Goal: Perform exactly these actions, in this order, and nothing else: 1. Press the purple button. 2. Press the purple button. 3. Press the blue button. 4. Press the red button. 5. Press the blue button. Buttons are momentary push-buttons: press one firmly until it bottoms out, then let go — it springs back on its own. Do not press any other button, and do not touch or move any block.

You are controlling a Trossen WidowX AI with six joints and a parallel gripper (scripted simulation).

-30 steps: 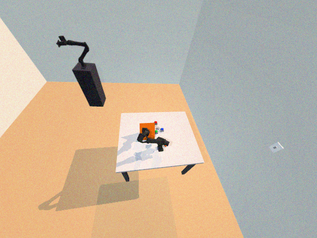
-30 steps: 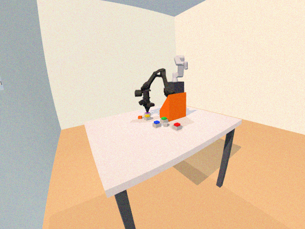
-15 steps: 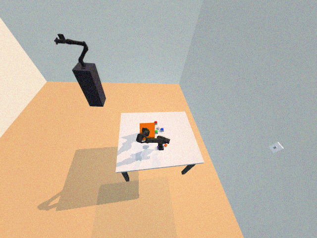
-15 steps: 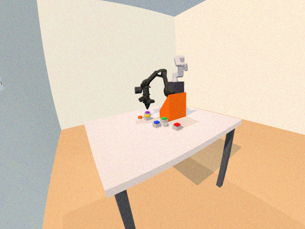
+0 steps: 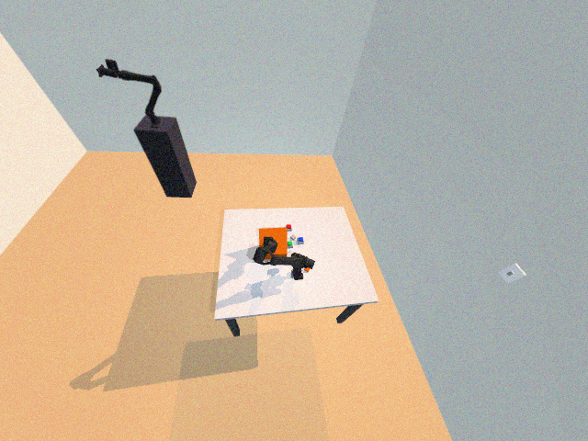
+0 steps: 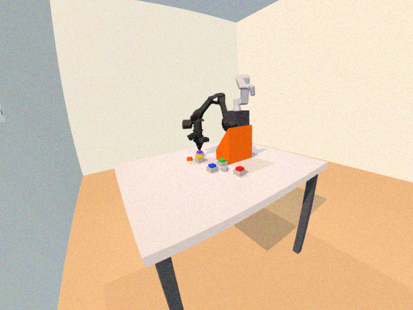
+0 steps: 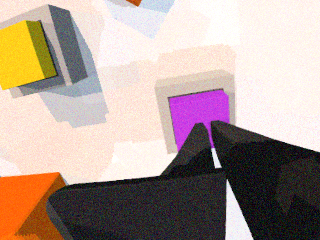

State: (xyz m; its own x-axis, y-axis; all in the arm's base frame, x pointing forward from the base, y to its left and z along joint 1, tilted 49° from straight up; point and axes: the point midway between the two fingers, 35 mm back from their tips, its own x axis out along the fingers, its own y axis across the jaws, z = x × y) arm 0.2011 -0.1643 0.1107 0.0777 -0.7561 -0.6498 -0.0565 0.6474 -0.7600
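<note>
Now: gripper tip 7 cm short of the blue button, 29 cm to the right of it and 1 cm above it. Also, from my gripper tip: small orange block: 9 cm ahead, 4 cm to the left, 3 cm below; yellow button: 5 cm ahead, 10 cm to the left, 1 cm below; purple button: 1 cm below.
</note>
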